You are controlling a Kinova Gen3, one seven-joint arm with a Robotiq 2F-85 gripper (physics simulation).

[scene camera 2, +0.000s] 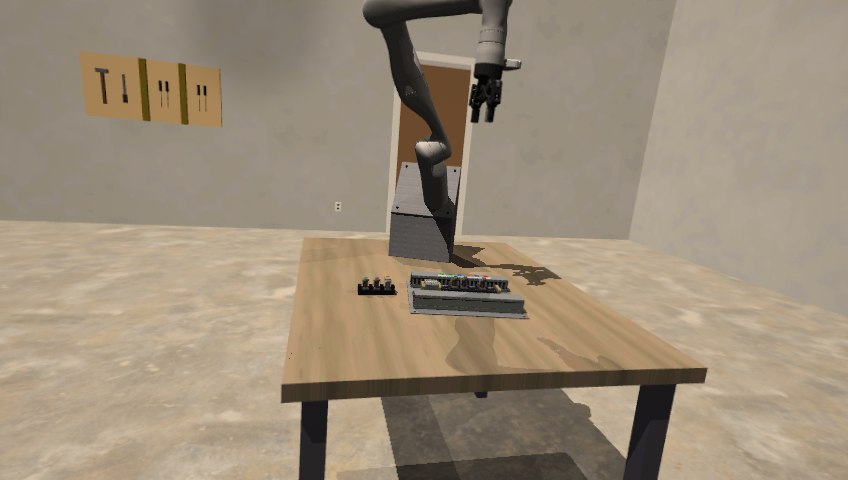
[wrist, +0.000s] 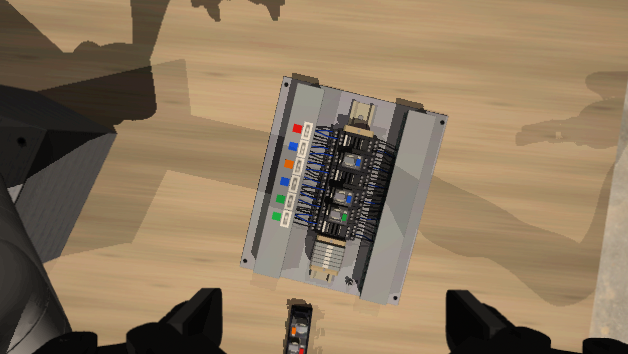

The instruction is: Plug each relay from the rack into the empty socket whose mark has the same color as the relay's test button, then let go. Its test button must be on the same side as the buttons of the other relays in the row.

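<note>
My gripper is open and empty, high above the table. The panel holds a socket row. In the wrist view, relays with blue, blue and green buttons have them on the side away from the marks. Empty sockets stand level with the red mark, orange mark and end green mark. The black rack holds relays with green, red and orange buttons; the wrist view cuts it off.
Grey ducts flank the socket row. Terminal blocks stand at the row's rack end. The wooden table carries panel and rack. The grey robot pedestal stands at the table's back.
</note>
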